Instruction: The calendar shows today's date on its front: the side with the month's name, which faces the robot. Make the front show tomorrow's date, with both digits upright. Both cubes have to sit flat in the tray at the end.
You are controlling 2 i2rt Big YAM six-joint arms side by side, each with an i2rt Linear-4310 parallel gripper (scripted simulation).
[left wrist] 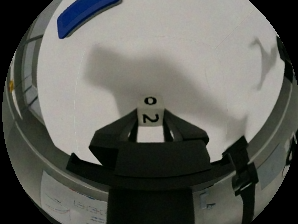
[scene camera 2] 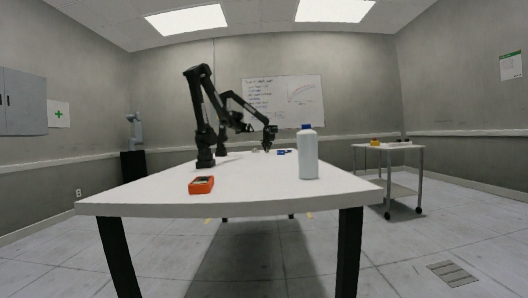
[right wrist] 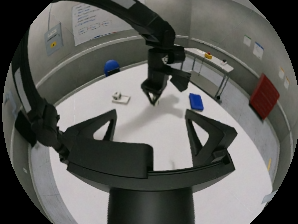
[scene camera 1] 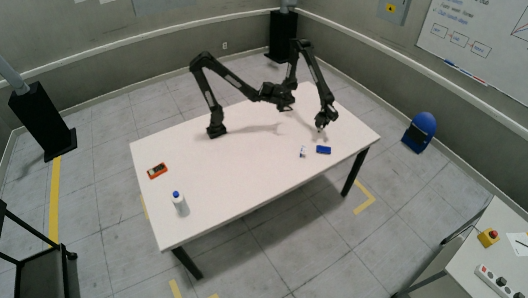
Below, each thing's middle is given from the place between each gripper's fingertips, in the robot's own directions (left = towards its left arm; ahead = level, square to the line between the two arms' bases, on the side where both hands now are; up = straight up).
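Scene:
White bottle (scene camera 2: 307,147): 180 mm ahead of my right hand, 860 mm to the right, 110 mm below. My right gripper: 150 mm to the right of the white cube (left wrist: 150,109), 150 mm short of it, 180 mm above it.
White bottle: 100 cm to the right of my left hand, 4 cm ahead, 6 cm above. My left gripper: 1 cm above the white cube.

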